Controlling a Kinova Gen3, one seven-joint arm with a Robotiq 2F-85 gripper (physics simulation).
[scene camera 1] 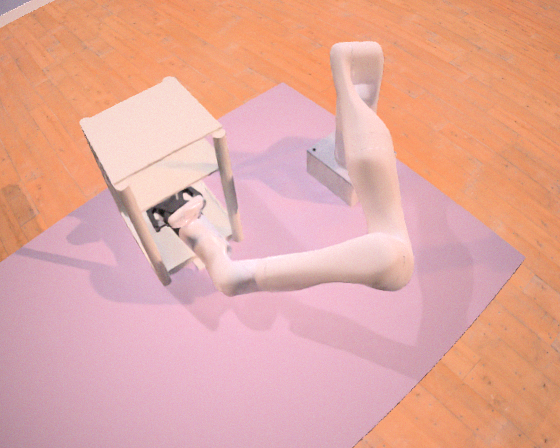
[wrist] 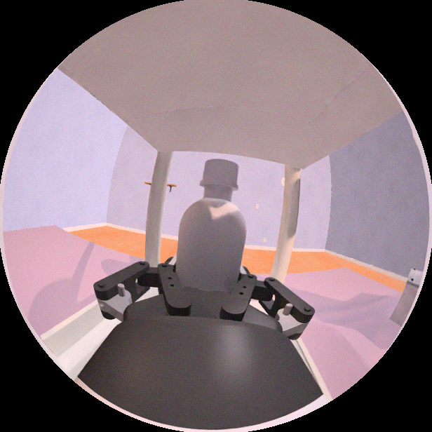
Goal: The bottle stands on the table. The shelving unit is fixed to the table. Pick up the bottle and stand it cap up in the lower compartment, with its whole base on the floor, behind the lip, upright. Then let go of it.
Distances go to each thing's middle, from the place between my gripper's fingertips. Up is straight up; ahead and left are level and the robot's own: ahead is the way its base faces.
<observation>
The bottle [wrist: 211, 237] is 30 mm to the left of my hand and 20 mm above it. Also, from my hand: shelving unit [scene camera 1: 149, 147] (80 mm above, 70 mm to the left, 10 mm ahead).
</observation>
